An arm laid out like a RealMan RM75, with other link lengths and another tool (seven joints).
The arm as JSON. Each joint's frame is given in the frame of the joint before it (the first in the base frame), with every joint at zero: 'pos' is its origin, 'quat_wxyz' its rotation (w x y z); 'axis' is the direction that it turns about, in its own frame. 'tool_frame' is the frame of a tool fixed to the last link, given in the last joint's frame.
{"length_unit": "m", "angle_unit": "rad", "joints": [
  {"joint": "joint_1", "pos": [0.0, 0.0, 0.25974], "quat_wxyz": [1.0, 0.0, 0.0, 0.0], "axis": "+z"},
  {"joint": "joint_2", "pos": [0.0, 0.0, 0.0], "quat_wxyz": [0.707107, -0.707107, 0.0, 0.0], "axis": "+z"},
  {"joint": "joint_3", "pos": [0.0, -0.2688, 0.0], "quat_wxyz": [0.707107, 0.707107, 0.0, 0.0], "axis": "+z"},
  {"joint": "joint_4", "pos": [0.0, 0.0, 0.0], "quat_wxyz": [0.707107, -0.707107, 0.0, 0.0], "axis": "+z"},
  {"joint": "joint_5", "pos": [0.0, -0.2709, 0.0], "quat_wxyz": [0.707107, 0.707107, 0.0, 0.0], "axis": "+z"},
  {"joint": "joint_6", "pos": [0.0, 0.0, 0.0], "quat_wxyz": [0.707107, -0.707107, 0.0, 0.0], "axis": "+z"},
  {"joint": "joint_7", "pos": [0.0, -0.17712, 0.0], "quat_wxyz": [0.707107, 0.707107, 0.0, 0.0], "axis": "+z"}
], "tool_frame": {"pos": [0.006, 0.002, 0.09], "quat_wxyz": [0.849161, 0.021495, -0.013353, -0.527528]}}
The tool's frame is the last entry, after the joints.
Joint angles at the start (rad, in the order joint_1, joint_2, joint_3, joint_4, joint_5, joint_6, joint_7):
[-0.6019 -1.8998 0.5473 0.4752 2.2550 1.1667 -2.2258]
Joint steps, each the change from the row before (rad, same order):
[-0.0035 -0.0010 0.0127 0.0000 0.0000 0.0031 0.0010]
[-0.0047 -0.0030 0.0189 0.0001 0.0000 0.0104 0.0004]
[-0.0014 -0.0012 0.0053 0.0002 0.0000 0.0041 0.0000]
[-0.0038 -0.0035 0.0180 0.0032 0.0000 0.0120 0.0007]
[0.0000 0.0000 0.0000 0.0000 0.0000 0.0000 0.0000]
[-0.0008 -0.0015 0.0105 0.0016 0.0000 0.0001 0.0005]
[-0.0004 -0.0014 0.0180 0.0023 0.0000 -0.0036 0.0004]
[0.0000 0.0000 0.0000 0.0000 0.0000 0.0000 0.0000]
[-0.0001 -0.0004 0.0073 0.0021 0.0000 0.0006 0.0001]
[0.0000 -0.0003 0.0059 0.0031 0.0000 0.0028 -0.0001]
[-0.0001 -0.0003 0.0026 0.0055 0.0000 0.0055 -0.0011]
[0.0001 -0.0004 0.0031 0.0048 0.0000 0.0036 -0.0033]
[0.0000 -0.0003 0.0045 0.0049 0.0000 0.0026 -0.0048]
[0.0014 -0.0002 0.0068 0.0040 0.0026 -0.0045 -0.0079]
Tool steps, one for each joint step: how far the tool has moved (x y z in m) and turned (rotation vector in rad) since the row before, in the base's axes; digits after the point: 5 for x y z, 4 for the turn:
[0.00270 -0.00038 -0.00321 -0.0127 0.0047 -0.0095]
[0.00511 -0.00200 -0.00630 -0.0239 0.0018 -0.0148]
[0.00177 -0.00077 -0.00205 -0.0077 -0.0004 -0.0046]
[0.00517 -0.00214 -0.00552 -0.0228 0.0020 -0.0159]
[0.00000 0.00000 0.00000 0.0000 0.0000 0.0000]
[0.00091 -0.00067 -0.00220 -0.0080 0.0056 -0.0056]
[0.00010 -0.00081 -0.00278 -0.0105 0.0122 -0.0069]
[0.00000 0.00000 0.00000 0.0000 0.0000 0.0000]
[0.00042 -0.00040 -0.00088 -0.0050 0.0045 -0.0040]
[0.00080 -0.00042 -0.00052 -0.0049 0.0030 -0.0044]
[0.00151 0.00006 0.00050 -0.0029 0.0004 -0.0047]
[0.00105 0.00007 0.00034 -0.0022 0.0002 -0.0018]
[0.00091 0.00018 0.00030 -0.0023 0.0010 -0.0008]
[-0.00158 0.00010 0.00028 -0.0005 0.0065 0.0051]

